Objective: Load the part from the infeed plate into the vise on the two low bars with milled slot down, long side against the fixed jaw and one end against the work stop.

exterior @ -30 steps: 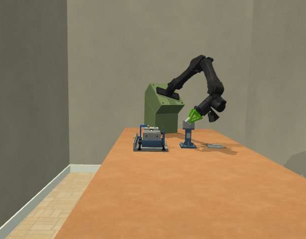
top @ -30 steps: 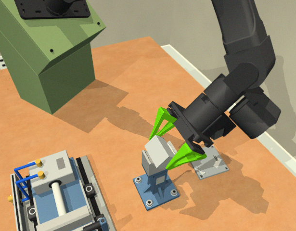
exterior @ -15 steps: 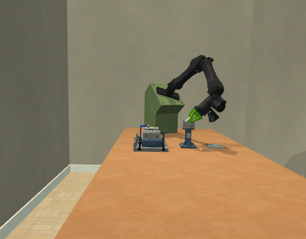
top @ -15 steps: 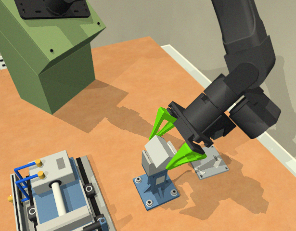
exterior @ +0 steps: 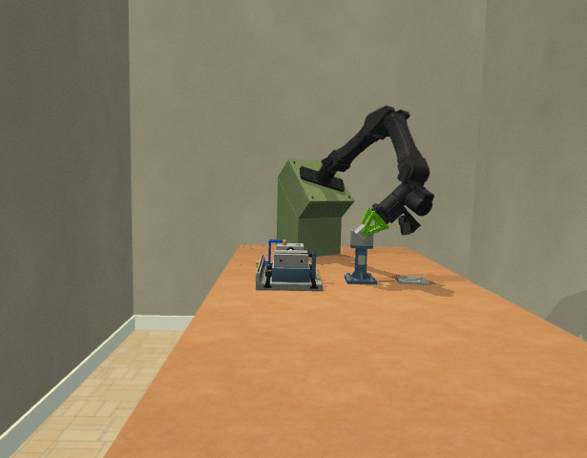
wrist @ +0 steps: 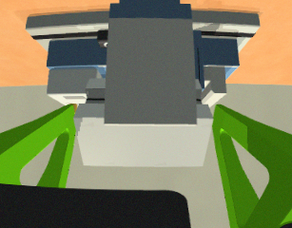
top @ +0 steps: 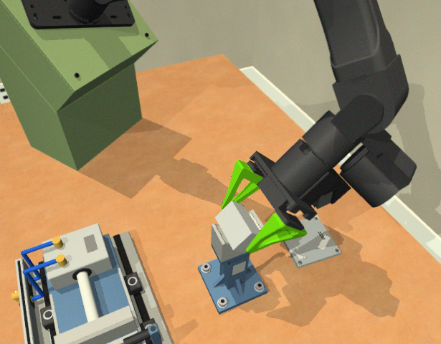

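My gripper is now 10 mm above the grey part. The rest, counted from my hand: moving jaw: 10 mm ahead, 230 mm to the right, 80 mm below; then infeed plate: 10 mm ahead, 160 mm to the left, 150 mm below; then work stop: 50 mm ahead, 180 mm to the right, 70 mm below.
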